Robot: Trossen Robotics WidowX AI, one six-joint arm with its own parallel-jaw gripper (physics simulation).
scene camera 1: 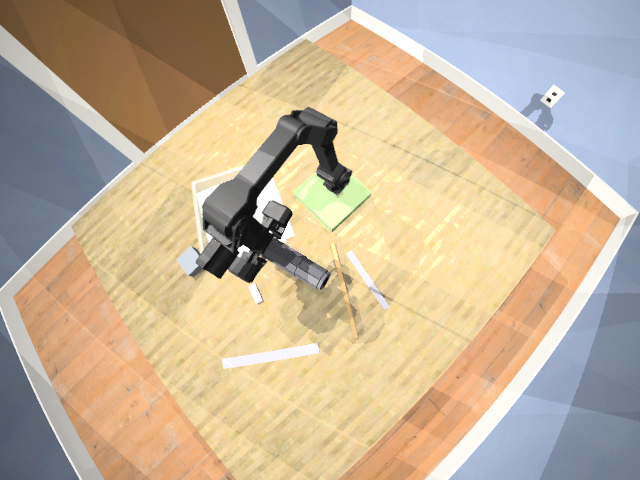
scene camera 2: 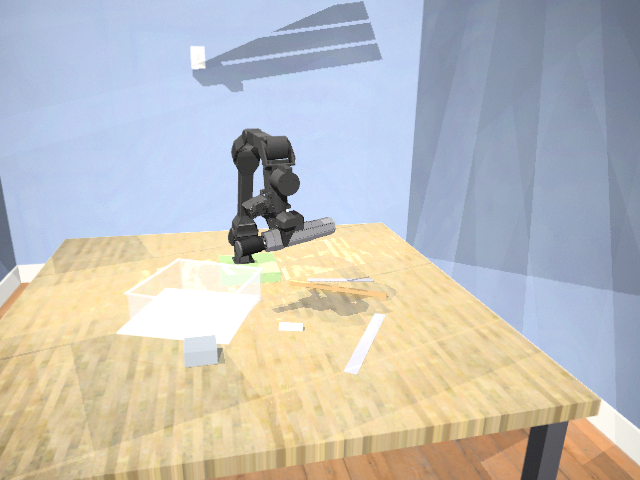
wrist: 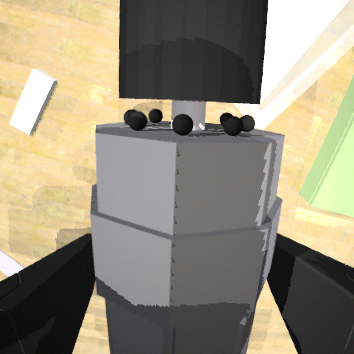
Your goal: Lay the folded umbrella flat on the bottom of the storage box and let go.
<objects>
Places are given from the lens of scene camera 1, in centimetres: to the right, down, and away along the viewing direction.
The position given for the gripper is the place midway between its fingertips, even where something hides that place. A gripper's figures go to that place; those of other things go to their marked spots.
gripper [scene camera 1: 272, 249]: -12, 2, 67
folded umbrella [scene camera 1: 298, 265]: -5, 6, 61
storage box [scene camera 1: 202, 188]: -40, -18, 89
The marked spots on the storage box and the folded umbrella are 50 cm apart.
</objects>
